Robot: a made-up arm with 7 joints.
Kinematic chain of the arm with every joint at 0, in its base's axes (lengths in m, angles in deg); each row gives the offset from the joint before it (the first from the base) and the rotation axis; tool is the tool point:
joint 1: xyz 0 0.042 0 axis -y
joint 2: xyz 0 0.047 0 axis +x
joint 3: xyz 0 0 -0.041 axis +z
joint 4: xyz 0 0 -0.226 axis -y
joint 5: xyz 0 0 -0.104 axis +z
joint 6: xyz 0 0 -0.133 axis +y
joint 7: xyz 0 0 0 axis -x
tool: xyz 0 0 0
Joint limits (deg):
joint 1: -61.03..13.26
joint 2: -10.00..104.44
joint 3: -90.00..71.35
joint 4: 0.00..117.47
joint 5: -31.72..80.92
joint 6: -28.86..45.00
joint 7: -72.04..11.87
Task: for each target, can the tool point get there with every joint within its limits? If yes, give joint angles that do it. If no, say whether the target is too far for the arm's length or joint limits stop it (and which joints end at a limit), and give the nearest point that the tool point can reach.
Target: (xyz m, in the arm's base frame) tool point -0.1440 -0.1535 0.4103
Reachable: no: joint limits stop it (at a limit: joint 1, joint 2, joint 3, joint 4) | nearest point 0.0122 0.1920 0.2415 | short by 0.415 m
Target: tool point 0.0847 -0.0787 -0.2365
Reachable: yes | joints -9.10 6.67 -57.80 106.64 -7.66 25.92 -21.55
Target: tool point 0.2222 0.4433 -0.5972
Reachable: no: too far | nearest point 0.1395 0.3337 -0.4157 | short by 0.228 m
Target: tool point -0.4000 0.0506 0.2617
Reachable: no: joint limits stop it (at a limit: joint 1, joint 3, joint 4) | nearest point -0.2266 0.0444 -0.1255 | short by 0.424 m
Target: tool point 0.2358 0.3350 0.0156
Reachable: yes | joints -32.37 90.09 36.07 95.04 48.20 8.84 -6.12
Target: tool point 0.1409 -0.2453 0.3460
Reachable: no: joint limits stop it (at a limit: joint 2, joint 3, joint 4) | nearest point 0.0912 0.1920 0.2239 | short by 0.457 m
